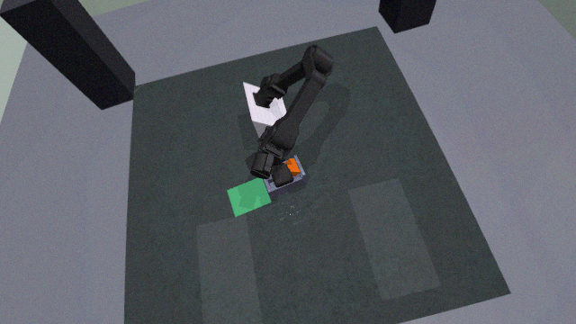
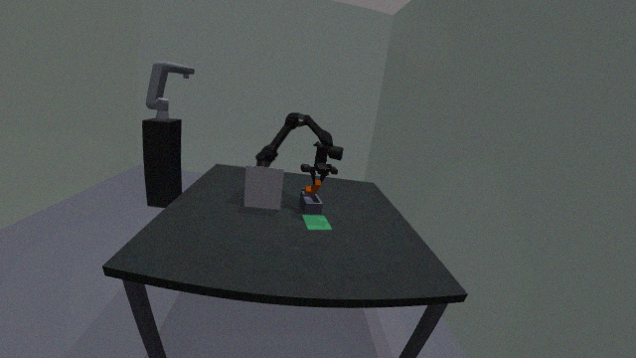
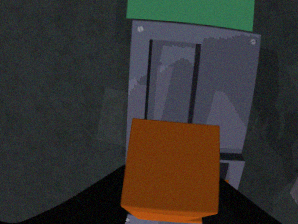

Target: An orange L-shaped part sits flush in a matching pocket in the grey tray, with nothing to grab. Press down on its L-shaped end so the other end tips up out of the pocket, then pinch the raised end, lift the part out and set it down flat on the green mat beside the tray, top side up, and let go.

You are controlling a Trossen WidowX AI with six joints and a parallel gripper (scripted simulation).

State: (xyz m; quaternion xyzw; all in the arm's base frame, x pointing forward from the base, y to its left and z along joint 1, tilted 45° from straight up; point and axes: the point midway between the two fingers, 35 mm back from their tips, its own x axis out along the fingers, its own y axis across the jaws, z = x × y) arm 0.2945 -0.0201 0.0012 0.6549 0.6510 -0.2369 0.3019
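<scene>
Now: gripper tip 150 mm to the left of the green mat and 160 mm above it. Also, from my gripper tip: orange L-shaped part: 20 mm behind, 30 mm to the left, 30 mm below.
</scene>
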